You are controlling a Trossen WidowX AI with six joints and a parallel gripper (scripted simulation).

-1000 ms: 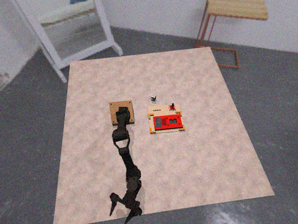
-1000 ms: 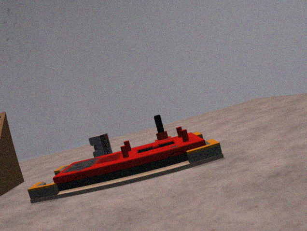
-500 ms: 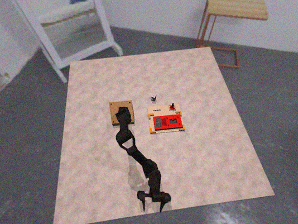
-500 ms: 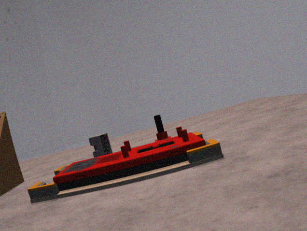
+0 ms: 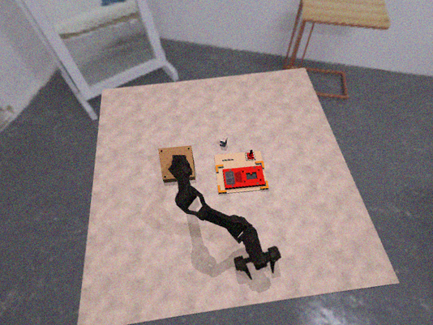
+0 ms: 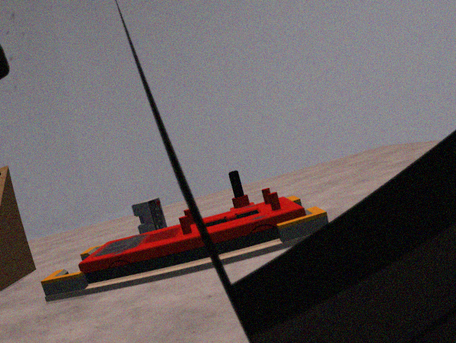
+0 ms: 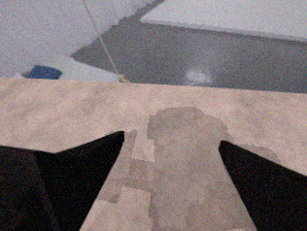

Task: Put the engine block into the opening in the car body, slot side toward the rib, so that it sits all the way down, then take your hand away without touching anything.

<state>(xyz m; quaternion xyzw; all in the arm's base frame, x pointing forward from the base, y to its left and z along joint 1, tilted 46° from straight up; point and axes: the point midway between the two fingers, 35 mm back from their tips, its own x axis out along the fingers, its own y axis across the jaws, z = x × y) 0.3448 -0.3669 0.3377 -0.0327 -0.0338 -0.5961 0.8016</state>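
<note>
My gripper tip is now 13 cm past the grey engine block and 68 cm to the right of it.
</note>
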